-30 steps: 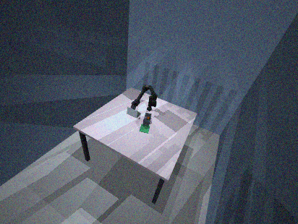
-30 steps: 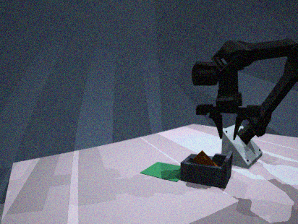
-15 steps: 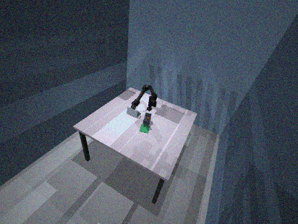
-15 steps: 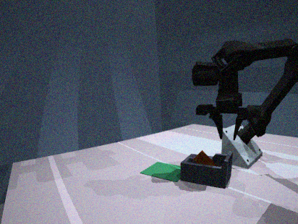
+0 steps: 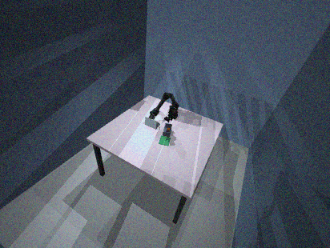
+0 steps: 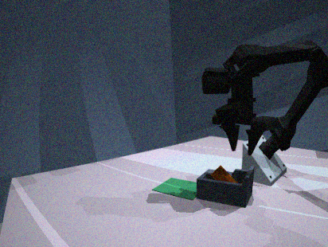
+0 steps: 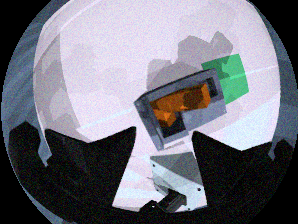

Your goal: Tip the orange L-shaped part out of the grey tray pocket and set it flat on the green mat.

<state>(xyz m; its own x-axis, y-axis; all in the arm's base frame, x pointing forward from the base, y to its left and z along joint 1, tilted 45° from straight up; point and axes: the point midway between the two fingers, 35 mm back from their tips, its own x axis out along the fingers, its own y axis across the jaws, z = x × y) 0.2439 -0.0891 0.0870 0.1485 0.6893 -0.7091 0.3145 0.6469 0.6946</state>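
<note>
The orange L-shaped part is 10 cm below my gripper tip, 2 cm to the right of it and 1 cm behind it. From my gripper tip the other things lie so: green mat: 20 cm to the right, 16 cm below, 2 cm ahead.
</note>
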